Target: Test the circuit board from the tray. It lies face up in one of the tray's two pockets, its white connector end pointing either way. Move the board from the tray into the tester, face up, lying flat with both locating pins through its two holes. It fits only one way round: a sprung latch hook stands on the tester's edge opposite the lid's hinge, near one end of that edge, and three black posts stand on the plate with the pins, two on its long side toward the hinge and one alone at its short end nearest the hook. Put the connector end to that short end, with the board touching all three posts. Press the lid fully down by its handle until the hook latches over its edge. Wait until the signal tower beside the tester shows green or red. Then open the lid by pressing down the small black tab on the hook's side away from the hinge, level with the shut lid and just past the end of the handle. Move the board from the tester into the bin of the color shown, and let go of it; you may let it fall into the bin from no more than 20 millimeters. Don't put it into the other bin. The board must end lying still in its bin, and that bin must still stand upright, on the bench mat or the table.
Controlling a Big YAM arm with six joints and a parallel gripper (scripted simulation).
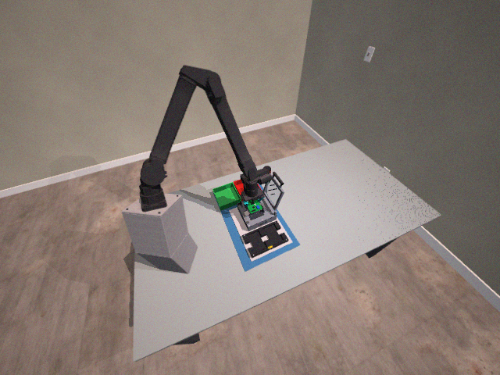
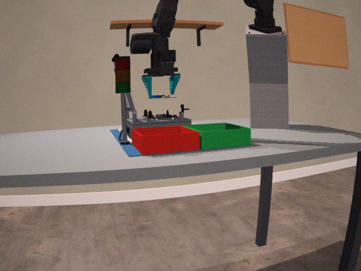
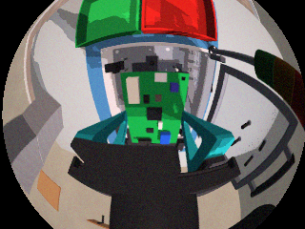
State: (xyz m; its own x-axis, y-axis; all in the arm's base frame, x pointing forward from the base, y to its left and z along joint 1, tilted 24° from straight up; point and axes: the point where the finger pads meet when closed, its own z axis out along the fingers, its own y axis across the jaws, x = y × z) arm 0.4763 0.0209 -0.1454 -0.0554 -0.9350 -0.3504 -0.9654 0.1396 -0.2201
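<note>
Now: the green circuit board right at my hand. From my hand the other things lie so: tester lid: 13 cm ahead, 5 cm above, 1 cm to the right; tester plate: 6 cm below, 1 cm ahead; latch hook: 6 cm to the left, 5 cm below, 5 cm behind.
</note>
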